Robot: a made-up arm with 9 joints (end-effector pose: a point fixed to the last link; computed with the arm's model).
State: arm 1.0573 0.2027 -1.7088 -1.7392 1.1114 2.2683 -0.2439 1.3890 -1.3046
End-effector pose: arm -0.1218 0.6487 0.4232 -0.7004 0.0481 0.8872
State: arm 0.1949 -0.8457 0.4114 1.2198 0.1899 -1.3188 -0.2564 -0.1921 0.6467
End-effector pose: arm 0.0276 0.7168 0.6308 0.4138 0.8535 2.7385
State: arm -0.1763 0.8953 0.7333 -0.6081 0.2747 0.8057 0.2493 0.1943 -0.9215
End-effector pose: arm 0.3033 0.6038 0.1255 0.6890 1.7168 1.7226
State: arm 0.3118 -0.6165 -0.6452 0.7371 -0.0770 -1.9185 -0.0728 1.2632 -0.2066
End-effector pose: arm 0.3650 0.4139 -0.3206 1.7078 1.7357 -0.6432
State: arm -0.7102 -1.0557 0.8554 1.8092 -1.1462 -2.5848 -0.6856 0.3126 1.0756
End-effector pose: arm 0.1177 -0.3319 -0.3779 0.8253 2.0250 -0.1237
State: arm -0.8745 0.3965 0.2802 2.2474 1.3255 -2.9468 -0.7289 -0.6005 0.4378
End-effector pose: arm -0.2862 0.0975 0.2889 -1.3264 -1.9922 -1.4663
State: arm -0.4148 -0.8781 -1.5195 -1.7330 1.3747 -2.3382 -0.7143 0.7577 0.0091
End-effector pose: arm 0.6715 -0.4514 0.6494 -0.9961 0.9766 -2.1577
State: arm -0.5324 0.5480 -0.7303 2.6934 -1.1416 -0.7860 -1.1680 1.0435 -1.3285
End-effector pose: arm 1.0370 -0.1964 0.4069 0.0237 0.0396 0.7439
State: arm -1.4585 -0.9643 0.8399 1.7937 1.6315 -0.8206 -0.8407 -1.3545 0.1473
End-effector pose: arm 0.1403 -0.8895 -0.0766 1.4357 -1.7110 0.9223
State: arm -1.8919 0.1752 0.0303 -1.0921 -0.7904 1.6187 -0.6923 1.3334 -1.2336
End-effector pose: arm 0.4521 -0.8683 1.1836 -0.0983 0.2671 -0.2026
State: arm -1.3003 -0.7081 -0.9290 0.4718 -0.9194 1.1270 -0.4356 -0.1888 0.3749
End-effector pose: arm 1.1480 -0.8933 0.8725 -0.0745 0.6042 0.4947
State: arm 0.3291 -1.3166 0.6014 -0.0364 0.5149 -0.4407 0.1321 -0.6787 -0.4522
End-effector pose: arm 0.1741 0.6560 0.5256 -0.5956 0.9663 1.4287
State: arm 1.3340 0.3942 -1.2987 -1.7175 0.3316 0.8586 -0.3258 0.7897 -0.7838
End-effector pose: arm -1.2037 0.0561 0.1514 0.2376 -1.7317 -0.5213
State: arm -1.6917 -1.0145 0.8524 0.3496 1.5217 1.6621 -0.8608 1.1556 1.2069
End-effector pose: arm -0.1252 -0.8202 -0.3025 0.7821 -0.9414 -2.1697
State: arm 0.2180 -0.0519 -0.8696 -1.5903 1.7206 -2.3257 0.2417 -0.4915 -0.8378
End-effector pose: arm 0.0399 -0.1726 -0.0203 0.7229 -1.8413 2.2824
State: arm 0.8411 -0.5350 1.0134 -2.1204 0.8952 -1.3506 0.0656 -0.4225 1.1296
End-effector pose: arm 0.5505 -0.1907 -0.0558 0.0215 1.4453 0.4274
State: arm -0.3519 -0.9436 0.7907 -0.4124 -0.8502 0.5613 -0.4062 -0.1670 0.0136
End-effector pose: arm 0.3424 -0.1583 0.8409 -0.4369 -0.2166 0.8646
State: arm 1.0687 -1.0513 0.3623 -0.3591 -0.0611 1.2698 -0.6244 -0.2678 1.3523
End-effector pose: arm -0.0304 0.3868 1.0360 -1.1060 -1.3368 1.3472
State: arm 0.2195 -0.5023 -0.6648 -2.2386 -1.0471 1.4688 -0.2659 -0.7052 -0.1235
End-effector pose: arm 1.0436 -0.1475 0.2006 -1.4681 2.1663 -0.7139
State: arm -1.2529 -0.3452 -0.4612 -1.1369 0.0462 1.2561 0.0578 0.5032 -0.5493
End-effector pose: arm 1.0610 -0.6048 0.1812 -0.1376 1.5874 0.5305
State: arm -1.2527 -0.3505 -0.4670 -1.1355 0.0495 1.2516 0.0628 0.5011 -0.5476
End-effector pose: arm 1.0627 -0.6021 0.1818 -0.1390 1.5881 0.5346
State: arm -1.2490 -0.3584 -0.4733 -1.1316 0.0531 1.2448 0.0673 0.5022 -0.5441
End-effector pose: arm 1.0679 -0.5946 0.1827 -0.1424 1.5834 0.5453
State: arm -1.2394 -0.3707 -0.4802 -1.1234 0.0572 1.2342 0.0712 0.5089 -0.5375
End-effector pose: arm 1.0786 -0.5783 0.1843 -0.1493 1.5694 0.5677
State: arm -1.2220 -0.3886 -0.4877 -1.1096 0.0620 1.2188 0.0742 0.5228 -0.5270
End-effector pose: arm 1.0960 -0.5502 0.1870 -0.1604 1.5431 0.6050
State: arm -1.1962 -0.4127 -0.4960 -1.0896 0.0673 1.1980 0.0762 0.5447 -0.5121
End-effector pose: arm 1.1199 -0.5091 0.1921 -0.1754 1.5021 0.6580
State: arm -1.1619 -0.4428 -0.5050 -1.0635 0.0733 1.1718 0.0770 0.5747 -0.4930
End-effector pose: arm 1.1485 -0.4545 0.2007 -0.1926 1.4455 0.7261
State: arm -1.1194 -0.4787 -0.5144 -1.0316 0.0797 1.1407 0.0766 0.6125 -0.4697
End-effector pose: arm 1.1794 -0.3867 0.2146 -0.2109 1.3724 0.8074
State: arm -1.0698 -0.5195 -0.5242 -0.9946 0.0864 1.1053 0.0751 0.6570 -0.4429
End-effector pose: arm 1.2094 -0.3077 0.2352 -0.2276 1.2831 0.8985
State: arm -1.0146 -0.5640 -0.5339 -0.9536 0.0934 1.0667 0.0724 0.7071 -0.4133
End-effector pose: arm 1.2353 -0.2207 0.2640 -0.2405 1.1788 0.9954
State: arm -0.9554 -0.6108 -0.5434 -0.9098 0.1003 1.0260 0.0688 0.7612 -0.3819
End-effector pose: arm 1.2545 -0.1301 0.3011 -0.2473 1.0619 1.0933
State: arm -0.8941 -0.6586 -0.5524 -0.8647 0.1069 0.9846 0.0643 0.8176 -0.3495
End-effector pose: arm 1.2655 -0.0407 0.3462 -0.2468 0.9358 1.1876
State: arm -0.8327 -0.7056 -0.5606 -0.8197 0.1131 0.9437 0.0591 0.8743 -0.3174
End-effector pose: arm 1.2681 0.0424 0.3971 -0.2382 0.8052 1.2742
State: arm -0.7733 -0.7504 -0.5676 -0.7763 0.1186 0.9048 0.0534 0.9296 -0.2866
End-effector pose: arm 1.2633 0.1158 0.4513 -0.2223 0.6750 1.3500
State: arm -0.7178 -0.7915 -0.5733 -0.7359 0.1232 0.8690 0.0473 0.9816 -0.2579
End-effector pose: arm 1.2531 0.1768 0.5055 -0.2007 0.5505 1.4131
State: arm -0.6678 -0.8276 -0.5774 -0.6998 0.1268 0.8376 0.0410 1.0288 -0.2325
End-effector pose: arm 1.2397 0.2248 0.5562 -0.1754 0.4368 1.4632
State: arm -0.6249 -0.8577 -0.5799 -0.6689 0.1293 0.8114 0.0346 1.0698 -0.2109
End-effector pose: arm 1.2256 0.2603 0.6008 -0.1493 0.3381 1.5007
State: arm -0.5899 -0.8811 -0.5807 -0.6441 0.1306 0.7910 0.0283 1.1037 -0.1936
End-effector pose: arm 1.2126 0.2849 0.6373 -0.1251 0.2572 1.5272
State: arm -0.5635 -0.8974 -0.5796 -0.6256 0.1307 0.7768 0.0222 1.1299 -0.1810
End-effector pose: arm 1.2019 0.3006 0.6646 -0.1050 0.1958 1.5445
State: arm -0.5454 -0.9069 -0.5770 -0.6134 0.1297 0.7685 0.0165 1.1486 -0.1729
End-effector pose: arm 1.1941 0.3093 0.6827 -0.0902 0.1536 1.5546
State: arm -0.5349 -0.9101 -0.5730 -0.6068 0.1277 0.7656 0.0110 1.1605 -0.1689
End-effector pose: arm 1.1895 0.3127 0.6925 -0.0807 0.1288 1.5592
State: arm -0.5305 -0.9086 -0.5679 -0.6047 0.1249 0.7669 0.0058 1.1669 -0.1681
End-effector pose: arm 1.1874 0.3124 0.6958 -0.0765 0.1179 1.5598
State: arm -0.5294 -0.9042 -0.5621 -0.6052 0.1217 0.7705 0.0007 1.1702 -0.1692
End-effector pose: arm 1.1868 0.3102 0.6953 -0.0748 0.1149 1.5582
